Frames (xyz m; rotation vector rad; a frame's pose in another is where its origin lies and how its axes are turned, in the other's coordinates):
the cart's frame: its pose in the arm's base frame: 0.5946 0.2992 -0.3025 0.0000 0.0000 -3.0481
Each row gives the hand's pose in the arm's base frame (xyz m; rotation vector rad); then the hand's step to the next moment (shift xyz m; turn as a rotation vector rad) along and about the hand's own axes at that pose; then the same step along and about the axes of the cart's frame.
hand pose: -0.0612 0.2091 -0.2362 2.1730 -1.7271 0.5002
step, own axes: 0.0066 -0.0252 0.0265 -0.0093 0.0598 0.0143
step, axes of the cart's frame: -0.0266 0.0148 -0.0213 0.0600 0.0059 -0.0151
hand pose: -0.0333 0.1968 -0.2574 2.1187 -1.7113 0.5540
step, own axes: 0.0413 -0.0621 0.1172 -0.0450 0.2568 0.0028
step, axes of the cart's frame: -0.0695 0.0885 -0.0815 0.2600 -0.0089 -0.0171
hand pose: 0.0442 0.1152 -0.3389 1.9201 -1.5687 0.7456
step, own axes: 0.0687 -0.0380 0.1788 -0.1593 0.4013 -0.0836
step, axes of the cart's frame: -0.0467 0.1727 -0.0783 0.4164 -0.1386 -0.0287
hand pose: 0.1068 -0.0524 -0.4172 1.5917 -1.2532 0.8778
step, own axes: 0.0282 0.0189 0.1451 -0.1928 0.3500 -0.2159
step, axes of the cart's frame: 0.0253 0.1455 -0.0198 0.3616 -0.2736 -0.0252
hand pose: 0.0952 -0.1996 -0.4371 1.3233 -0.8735 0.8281
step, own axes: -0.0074 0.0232 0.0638 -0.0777 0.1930 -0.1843
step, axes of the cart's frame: 0.0335 0.0591 0.0066 0.1766 -0.2145 0.0087
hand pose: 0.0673 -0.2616 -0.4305 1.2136 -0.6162 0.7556
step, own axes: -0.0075 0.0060 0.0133 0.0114 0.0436 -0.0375
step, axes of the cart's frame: 0.0108 0.0123 0.0011 0.0222 -0.0480 0.0253
